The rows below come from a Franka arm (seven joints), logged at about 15 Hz.
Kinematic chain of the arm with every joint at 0, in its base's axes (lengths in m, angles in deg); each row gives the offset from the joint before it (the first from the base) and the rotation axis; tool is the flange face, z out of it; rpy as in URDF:
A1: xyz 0 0 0.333 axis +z
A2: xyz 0 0 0 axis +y
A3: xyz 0 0 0.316 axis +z
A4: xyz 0.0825 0 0 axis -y
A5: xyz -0.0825 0 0.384 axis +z
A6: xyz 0 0 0 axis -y
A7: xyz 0.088 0 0 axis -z
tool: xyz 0 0 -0.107 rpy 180 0 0
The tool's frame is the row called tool.
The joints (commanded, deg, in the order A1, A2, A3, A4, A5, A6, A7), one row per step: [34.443 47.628 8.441 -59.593 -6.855 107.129 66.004]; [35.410 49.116 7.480 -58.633 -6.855 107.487 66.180]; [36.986 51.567 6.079 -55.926 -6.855 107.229 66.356]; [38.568 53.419 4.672 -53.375 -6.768 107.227 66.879]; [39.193 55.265 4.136 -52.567 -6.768 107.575 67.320]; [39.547 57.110 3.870 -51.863 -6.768 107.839 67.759]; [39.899 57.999 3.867 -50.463 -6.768 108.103 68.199]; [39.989 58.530 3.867 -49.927 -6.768 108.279 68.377]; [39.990 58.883 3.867 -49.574 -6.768 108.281 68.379]
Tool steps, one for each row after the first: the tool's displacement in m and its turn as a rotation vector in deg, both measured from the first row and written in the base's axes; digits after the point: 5 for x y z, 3 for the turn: [0.00013 0.00494 -0.01216 -0.582 -0.186 0.057]; [0.00023 0.01432 -0.02402 -1.319 -0.708 0.310]; [-0.00071 0.02436 -0.02863 -1.591 -1.801 0.287]; [-0.00177 0.02843 -0.04681 -2.302 -1.506 0.141]; [-0.00264 0.03089 -0.06594 -2.984 -0.950 -0.098]; [-0.00290 0.03633 -0.06612 -2.427 -1.516 -0.271]; [-0.00266 0.03792 -0.06871 -2.282 -1.638 -0.385]; [-0.00213 0.03821 -0.07064 -2.272 -1.630 -0.406]
